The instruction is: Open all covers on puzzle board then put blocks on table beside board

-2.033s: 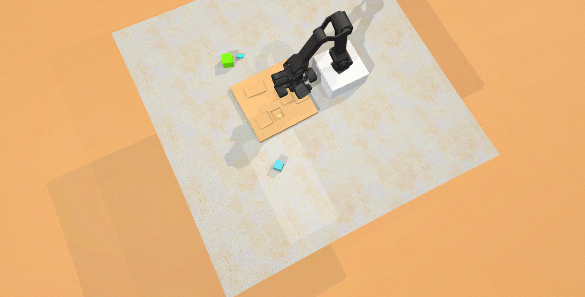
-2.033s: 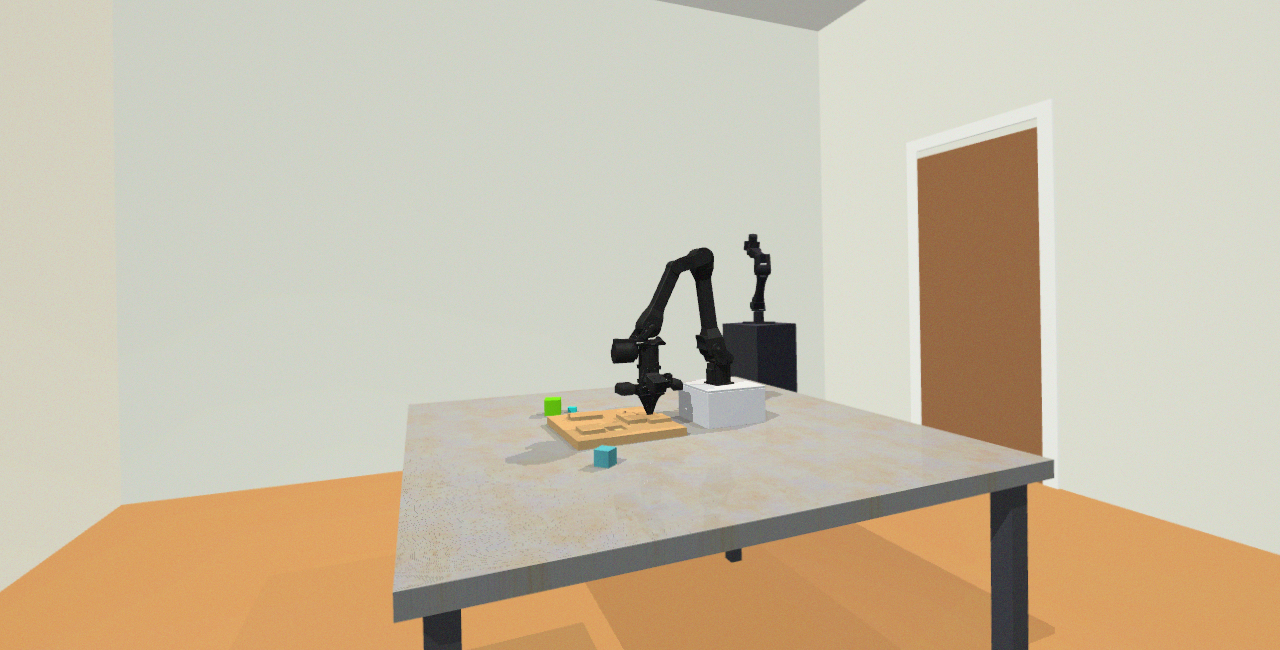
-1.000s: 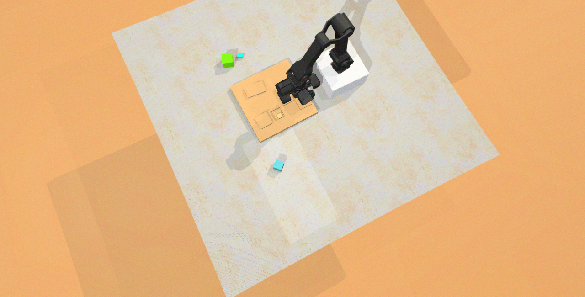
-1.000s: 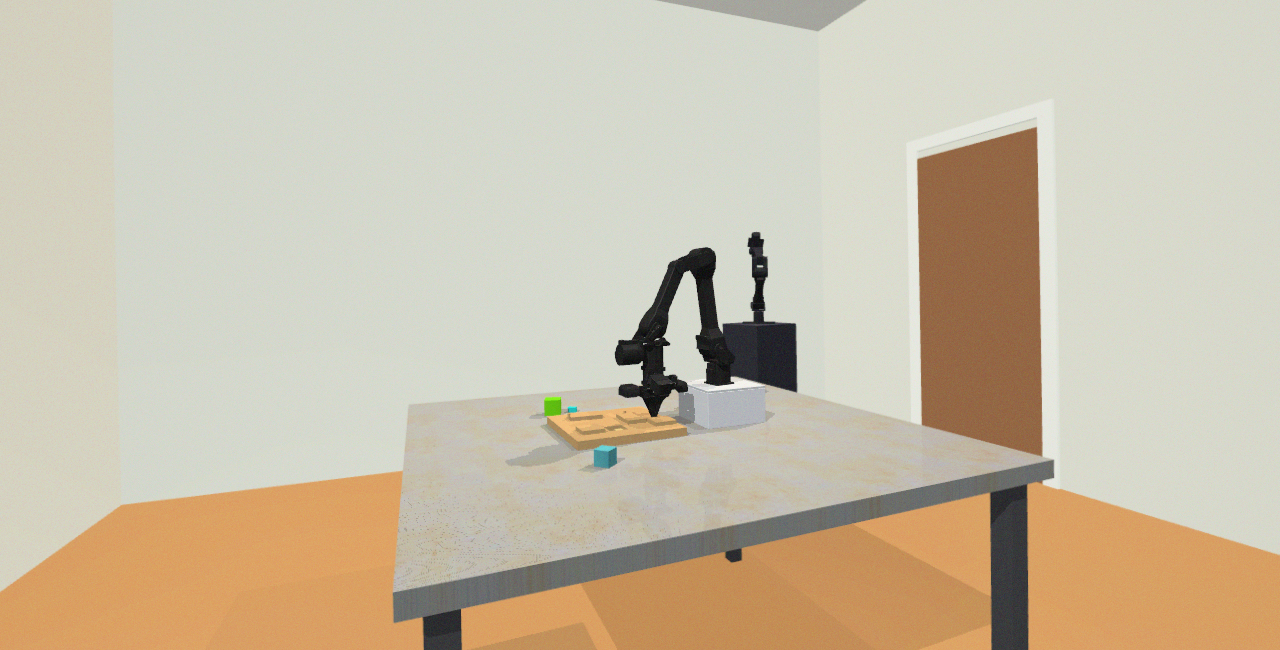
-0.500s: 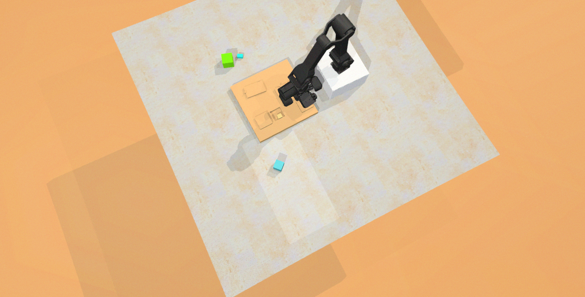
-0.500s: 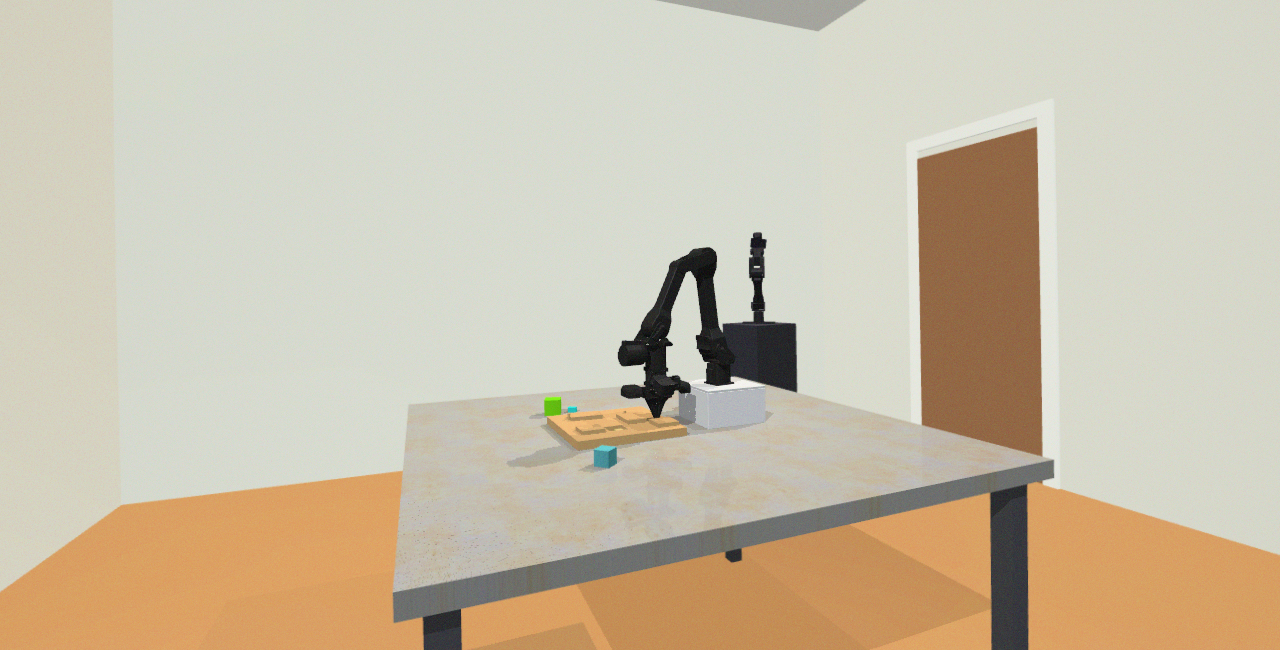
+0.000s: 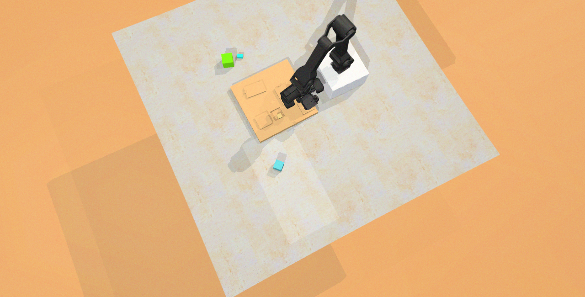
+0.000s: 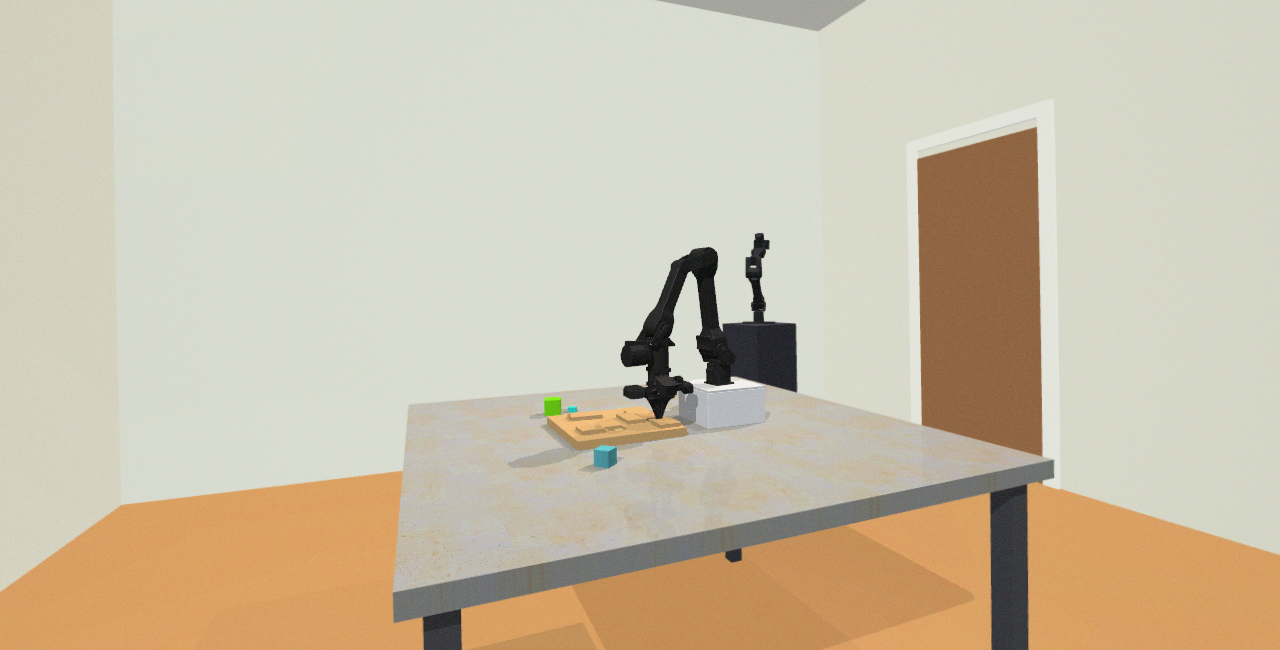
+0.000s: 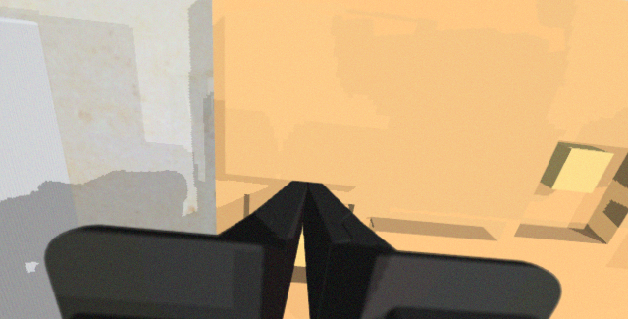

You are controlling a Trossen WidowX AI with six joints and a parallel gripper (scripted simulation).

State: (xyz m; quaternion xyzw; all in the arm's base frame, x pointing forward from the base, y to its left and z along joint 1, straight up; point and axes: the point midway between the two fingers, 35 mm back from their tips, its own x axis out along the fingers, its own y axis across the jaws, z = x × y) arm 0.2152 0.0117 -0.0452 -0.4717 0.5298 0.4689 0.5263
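Right now my gripper tip is 9 cm short of the tan puzzle board and 7 cm to the left of it. Also, from my gripper tip: small cyan block 35 cm to the right, 10 cm ahead, 2 cm below; green cube 35 cm to the right, 17 cm ahead; cyan cube 26 cm ahead, 19 cm to the left, 1 cm below.
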